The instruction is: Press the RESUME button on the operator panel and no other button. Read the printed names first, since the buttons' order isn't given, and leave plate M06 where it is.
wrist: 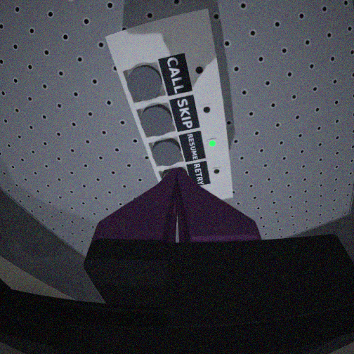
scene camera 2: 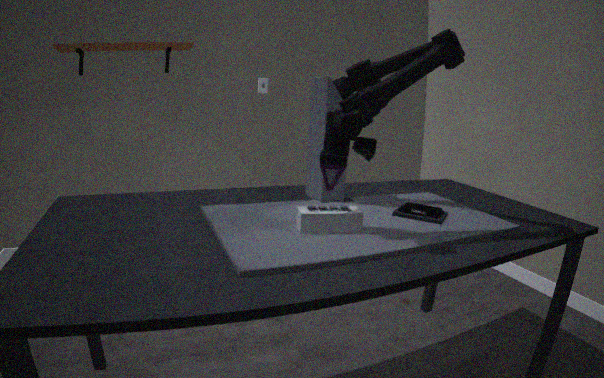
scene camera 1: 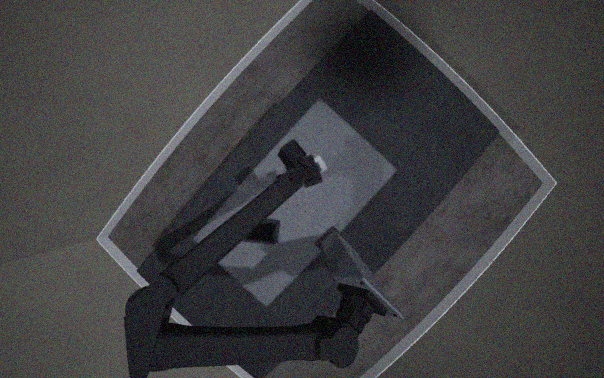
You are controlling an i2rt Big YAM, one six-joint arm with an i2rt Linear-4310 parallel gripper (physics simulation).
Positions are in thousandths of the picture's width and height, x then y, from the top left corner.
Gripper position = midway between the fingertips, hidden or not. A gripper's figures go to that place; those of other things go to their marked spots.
Labels:
My gripper (wrist: 499,499) is 13 cm from the lens. A skip button (wrist: 439,340) is 16 cm from the lens.

